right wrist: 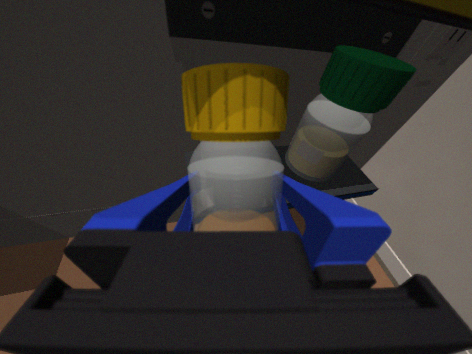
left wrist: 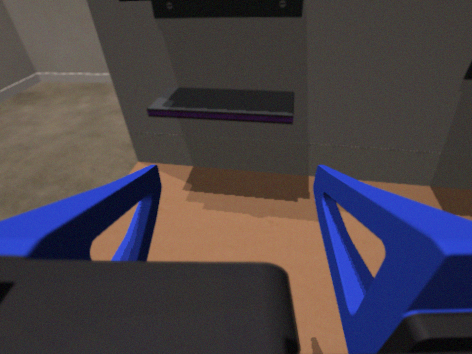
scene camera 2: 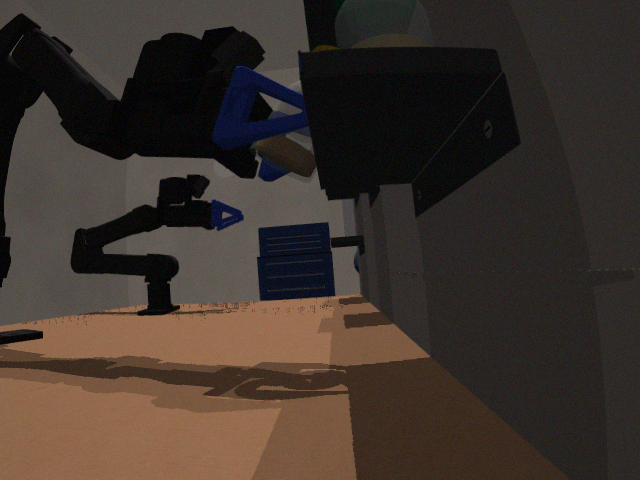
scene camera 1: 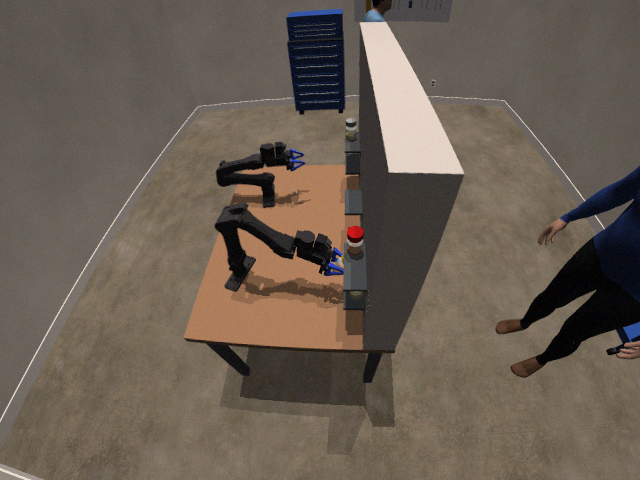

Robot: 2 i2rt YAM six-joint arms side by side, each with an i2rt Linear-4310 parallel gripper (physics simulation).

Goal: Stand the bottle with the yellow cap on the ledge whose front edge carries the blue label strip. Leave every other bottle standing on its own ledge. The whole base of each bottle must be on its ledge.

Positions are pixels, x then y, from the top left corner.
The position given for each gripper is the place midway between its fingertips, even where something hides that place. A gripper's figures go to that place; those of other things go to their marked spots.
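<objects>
A yellow-capped bottle (right wrist: 235, 174) is 8 cm from the lens. The marked spots on a blue-strip ledge (right wrist: 348, 178) and a green-capped bottle (right wrist: 357, 82) are 11 cm apart. The right gripper (right wrist: 235, 177) is 13 cm from the lens, the green-capped bottle is 15 cm from the lens, and the blue-strip ledge is 22 cm from the lens.
</objects>
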